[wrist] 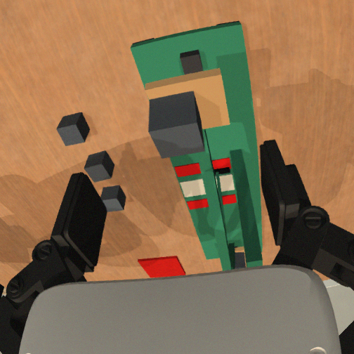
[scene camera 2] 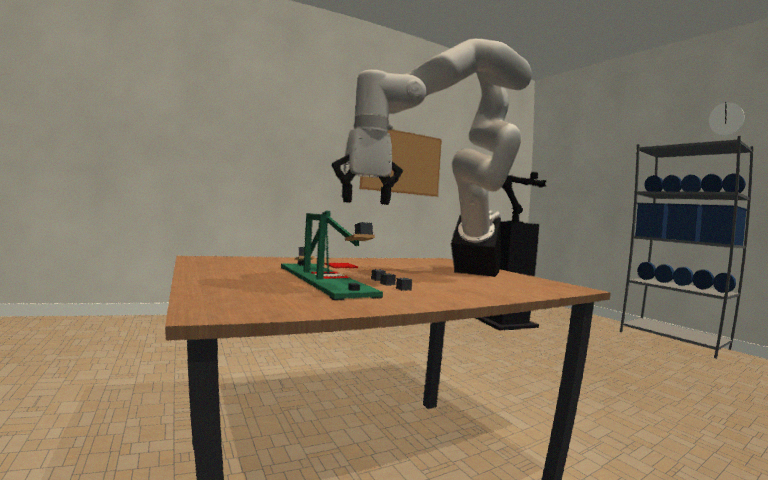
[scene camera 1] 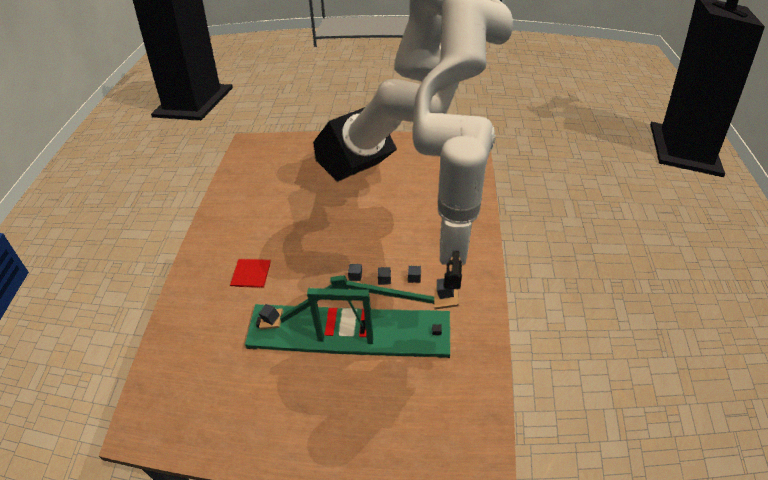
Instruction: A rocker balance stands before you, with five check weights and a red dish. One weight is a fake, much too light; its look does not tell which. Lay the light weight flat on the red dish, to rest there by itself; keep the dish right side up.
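Where they show: gripper, fingertip midpoint: (scene camera 2: pixel 366 203) (scene camera 1: pixel 451 269); arm's base at its link origin: (scene camera 2: pixel 476 230) (scene camera 1: pixel 363 134).
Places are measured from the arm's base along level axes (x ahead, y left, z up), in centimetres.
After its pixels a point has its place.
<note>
My gripper (scene camera 1: pixel 453 280) @(x 48.5, y 33.7, z 5.3 cm) (scene camera 2: pixel 366 195) @(x 48.5, y 33.7, z 5.3 cm) (wrist: pixel 174 177) is open and empty, above the raised right pan (scene camera 1: pixel 447 303) @(x 51.2, y 33.7, z -2.0 cm) (scene camera 2: pixel 359 238) @(x 49.7, y 34.4, z -2.5 cm) (wrist: pixel 212 100) of the green balance (scene camera 1: pixel 396 340) @(x 54.1, y 23.6, z -14.5 cm) (scene camera 2: pixel 334 292) @(x 54.7, y 34.7, z -14.6 cm) (wrist: pixel 165 55). A dark weight (scene camera 1: pixel 444 288) (scene camera 2: pixel 363 228) @(x 48.9, y 34.2, z -0.3 cm) (wrist: pixel 175 120) sits on that pan, below the fingertips. Another weight (scene camera 1: pixel 268 313) @(x 58.6, y -4.2, z -8.6 cm) (scene camera 2: pixel 301 251) @(x 58.7, y -3.6, z -9.9 cm) sits tilted on the low left pan, partly hidden in the second scene view. Three look-alike weights (scene camera 1: pixel 355 271) @(x 37.8, y 9.0, z -13.3 cm) (scene camera 1: pixel 384 275) @(x 37.3, y 16.2, z -13.3 cm) (scene camera 1: pixel 414 273) @(x 35.1, y 22.9, z -13.3 cm) stand in a row on the table. The flat red dish (scene camera 1: pixel 250 272) @(x 43.1, y -17.9, z -15.6 cm) (scene camera 2: pixel 343 265) @(x 42.5, y -15.8, z -15.6 cm) (wrist: pixel 162 267) holds no weight.
The green beam (scene camera 1: pixel 390 290) @(x 51.7, y 22.0, z -0.6 cm) slopes down toward the left pan, across the upright frame (scene camera 1: pixel 338 293) @(x 57.1, y 13.0, z 2.1 cm) (scene camera 2: pixel 321 249) @(x 55.7, y 18.7, z -6.8 cm). A small dark block (scene camera 1: pixel 436 328) @(x 49.9, y 31.6, z -13.1 cm) (scene camera 2: pixel 353 286) @(x 50.0, y 32.8, z -13.6 cm) (wrist: pixel 191 62) sits on the base's right end. The arm's black mount (scene camera 1: pixel 345 152) @(x 6.8, y -3.1, z -1.8 cm) (scene camera 2: pixel 475 255) @(x 0.9, y 2.2, z -8.6 cm) stands at the table's back.
</note>
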